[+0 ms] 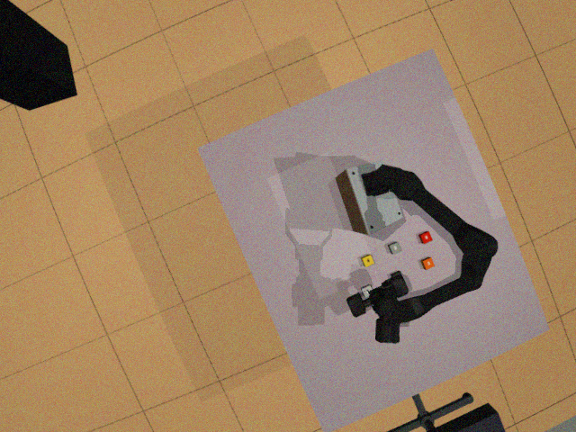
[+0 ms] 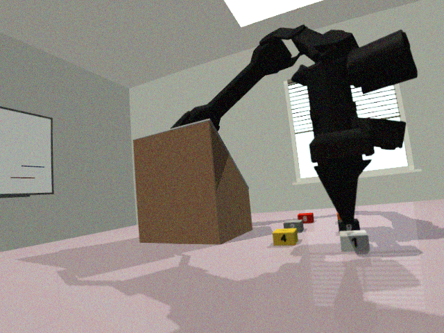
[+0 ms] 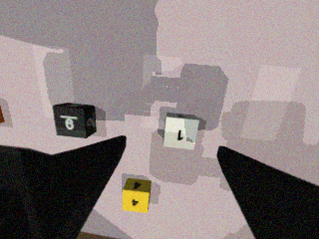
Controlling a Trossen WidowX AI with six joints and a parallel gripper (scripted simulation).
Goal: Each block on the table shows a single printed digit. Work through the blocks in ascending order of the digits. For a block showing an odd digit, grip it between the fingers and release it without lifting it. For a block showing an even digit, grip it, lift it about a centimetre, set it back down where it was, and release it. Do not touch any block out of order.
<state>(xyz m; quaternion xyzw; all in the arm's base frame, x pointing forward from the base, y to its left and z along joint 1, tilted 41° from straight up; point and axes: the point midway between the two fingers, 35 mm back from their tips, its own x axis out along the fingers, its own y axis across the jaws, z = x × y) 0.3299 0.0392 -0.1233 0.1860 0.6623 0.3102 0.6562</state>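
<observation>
Now: the white 1 block 1 cm ahead of my gripper tip, 1 cm to the right of it and 3 cm below it. Round my gripper tip: yellow 4 block 9 cm behind, 2 cm to the left, 3 cm below; then grey 2 block 11 cm behind, 12 cm to the left, 3 cm below; then black 9 block 1 cm behind, 10 cm to the left, 3 cm below.
</observation>
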